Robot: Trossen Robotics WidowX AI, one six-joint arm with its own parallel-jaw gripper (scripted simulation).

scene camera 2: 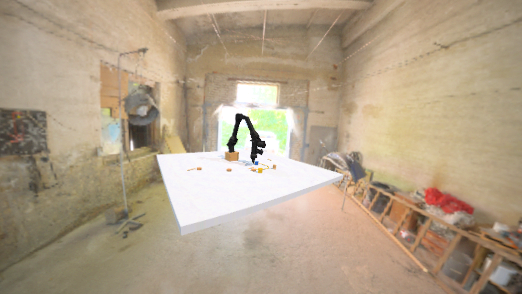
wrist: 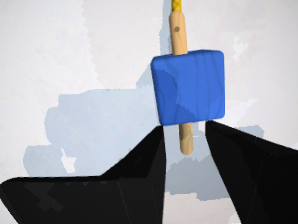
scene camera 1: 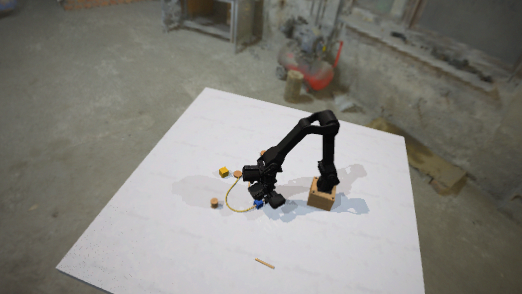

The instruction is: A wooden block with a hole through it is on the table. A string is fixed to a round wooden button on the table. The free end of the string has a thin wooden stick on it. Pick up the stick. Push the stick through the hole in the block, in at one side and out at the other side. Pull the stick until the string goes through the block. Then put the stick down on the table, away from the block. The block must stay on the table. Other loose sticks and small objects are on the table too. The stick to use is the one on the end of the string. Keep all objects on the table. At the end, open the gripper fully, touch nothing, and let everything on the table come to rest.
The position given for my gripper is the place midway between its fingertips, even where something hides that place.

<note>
I see my gripper (wrist: 184,130) and a blue block (wrist: 190,87).
</note>
